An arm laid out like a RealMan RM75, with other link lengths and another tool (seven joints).
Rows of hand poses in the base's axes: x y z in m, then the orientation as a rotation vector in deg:
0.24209, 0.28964, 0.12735, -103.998, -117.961, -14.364
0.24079, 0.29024, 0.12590, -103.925, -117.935, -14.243
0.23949, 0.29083, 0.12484, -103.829, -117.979, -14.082
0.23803, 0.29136, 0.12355, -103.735, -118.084, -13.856
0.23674, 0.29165, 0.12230, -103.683, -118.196, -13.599
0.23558, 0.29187, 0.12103, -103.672, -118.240, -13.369
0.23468, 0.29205, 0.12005, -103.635, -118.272, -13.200
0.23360, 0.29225, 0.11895, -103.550, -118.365, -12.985
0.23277, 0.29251, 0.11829, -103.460, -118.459, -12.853
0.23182, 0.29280, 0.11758, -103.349, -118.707, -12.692
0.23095, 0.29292, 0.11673, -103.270, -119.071, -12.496
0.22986, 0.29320, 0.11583, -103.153, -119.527, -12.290
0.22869, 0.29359, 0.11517, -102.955, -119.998, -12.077
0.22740, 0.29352, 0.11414, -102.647, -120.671, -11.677
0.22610, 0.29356, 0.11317, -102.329, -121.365, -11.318
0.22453, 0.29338, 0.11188, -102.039, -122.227, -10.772
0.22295, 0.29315, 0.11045, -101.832, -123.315, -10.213
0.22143, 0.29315, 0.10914, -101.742, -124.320, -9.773
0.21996, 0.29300, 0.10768, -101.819, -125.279, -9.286
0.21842, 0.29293, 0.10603, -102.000, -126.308, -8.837
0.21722, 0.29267, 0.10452, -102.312, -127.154, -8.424
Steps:
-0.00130, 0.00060, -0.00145, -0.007, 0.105, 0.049
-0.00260, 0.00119, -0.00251, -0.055, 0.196, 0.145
-0.00406, 0.00172, -0.00380, -0.165, 0.282, 0.273
-0.00535, 0.00201, -0.00505, -0.315, 0.364, 0.385
-0.00651, 0.00223, -0.00632, -0.440, 0.460, 0.442
-0.00741, 0.00241, -0.00730, -0.517, 0.540, 0.500
-0.00849, 0.00261, -0.00840, -0.622, 0.623, 0.617
-0.00932, 0.00287, -0.00906, -0.685, 0.665, 0.725
-0.01027, 0.00316, -0.00977, -0.826, 0.633, 0.911
-0.01114, 0.00328, -0.01062, -1.058, 0.535, 1.130
-0.01223, 0.00356, -0.01152, -1.320, 0.397, 1.407
-0.01340, 0.00395, -0.01218, -1.553, 0.282, 1.737
-0.01469, 0.00388, -0.01321, -1.920, 0.172, 2.236
-0.01599, 0.00392, -0.01418, -2.275, 0.029, 2.741
-0.01756, 0.00374, -0.01547, -2.818, -0.140, 3.319
-0.01914, 0.00351, -0.01690, -3.522, -0.480, 3.934
-0.02066, 0.00351, -0.01821, -4.187, -0.871, 4.429
-0.02213, 0.00336, -0.01967, -4.934, -1.273, 4.812
-0.02367, 0.00329, -0.02132, -5.749, -1.777, 5.152
-0.02487, 0.00303, -0.02283, -6.518, -2.231, 5.341

